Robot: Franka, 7 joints.
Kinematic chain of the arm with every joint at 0, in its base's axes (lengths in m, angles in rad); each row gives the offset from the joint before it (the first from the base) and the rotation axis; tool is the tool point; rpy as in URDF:
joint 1: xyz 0 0 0.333 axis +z
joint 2: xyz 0 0 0 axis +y
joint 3: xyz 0 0 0.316 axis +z
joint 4: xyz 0.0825 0 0 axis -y
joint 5: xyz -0.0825 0 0.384 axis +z
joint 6: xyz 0 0 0 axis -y
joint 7: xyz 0.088 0 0 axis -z
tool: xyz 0 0 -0.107 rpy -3.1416 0 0
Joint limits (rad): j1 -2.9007..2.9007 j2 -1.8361..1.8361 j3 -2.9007..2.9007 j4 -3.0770..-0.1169 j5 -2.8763..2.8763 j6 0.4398..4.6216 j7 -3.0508..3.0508
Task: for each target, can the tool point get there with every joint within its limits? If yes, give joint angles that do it. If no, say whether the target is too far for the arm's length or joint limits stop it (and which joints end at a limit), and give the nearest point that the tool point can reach.
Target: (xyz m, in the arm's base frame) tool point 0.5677 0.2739 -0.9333
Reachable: no: too far | nearest point 0.3987 0.1923 -0.3363 | short by 0.626 m
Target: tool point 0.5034 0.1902 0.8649
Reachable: yes | joints -1.8529 -1.0505 1.1470 -1.2647 1.5226 3.2333 1.2802
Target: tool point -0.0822 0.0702 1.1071
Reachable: yes | joints 0.6910 -0.2783 -0.0655 -0.5615 2.0346 1.1660 1.4412
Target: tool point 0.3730 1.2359 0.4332
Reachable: no: too far | nearest point 0.2471 0.8188 0.3994 | short by 0.437 m
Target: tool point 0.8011 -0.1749 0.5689
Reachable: yes | joints -0.4347 1.5387 2.3689 -0.5315 1.5973 2.3181 2.3819
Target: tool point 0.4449 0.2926 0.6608
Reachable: yes | joints 1.9234 -0.6084 -1.1193 -1.9237 1.1135 2.1963 -0.8303
